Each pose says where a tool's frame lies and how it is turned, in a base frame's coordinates. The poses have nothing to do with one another.
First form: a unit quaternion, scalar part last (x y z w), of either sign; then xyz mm.
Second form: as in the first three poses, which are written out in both.
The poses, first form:
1: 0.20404 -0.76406 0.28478 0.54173 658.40 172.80 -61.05
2: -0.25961 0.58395 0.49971 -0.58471 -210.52 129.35 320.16
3: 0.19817 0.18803 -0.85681 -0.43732 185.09 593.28 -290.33
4: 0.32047 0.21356 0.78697 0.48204 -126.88 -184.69 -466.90
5: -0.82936 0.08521 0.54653 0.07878 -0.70 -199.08 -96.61
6: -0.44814 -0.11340 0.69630 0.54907 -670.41 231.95 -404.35
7: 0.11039 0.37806 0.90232 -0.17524 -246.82 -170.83 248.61
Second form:
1: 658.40 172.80 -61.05 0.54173 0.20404 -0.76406 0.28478
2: -210.52 129.35 320.16 0.58471 0.25961 -0.58395 -0.49971
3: 185.09 593.28 -290.33 0.43732 -0.19817 -0.18803 0.85681
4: -126.88 -184.69 -466.90 0.48204 0.32047 0.21356 0.78697
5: -0.70 -199.08 -96.61 0.07878 -0.82936 0.08521 0.54653
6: -670.41 231.95 -404.35 0.54907 -0.44814 -0.11340 0.69630
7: -246.82 -170.83 248.61 0.17524 -0.11039 -0.37806 -0.90232
